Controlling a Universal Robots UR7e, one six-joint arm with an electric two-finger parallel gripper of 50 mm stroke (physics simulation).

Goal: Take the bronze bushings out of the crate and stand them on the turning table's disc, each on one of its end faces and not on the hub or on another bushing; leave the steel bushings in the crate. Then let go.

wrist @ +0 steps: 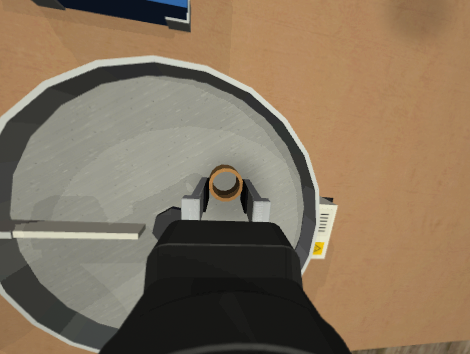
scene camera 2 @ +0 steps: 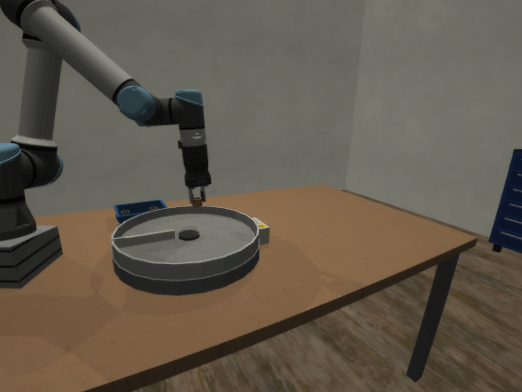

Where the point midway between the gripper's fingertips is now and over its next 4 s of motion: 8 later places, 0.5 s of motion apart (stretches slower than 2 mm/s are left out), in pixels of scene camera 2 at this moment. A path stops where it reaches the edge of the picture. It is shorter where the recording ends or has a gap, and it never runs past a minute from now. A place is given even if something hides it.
My gripper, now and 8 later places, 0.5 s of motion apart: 198, 202; 198, 210; 200, 218; 200, 219; 199, 210; 197, 194; 186, 193; 170, 192; 158, 192
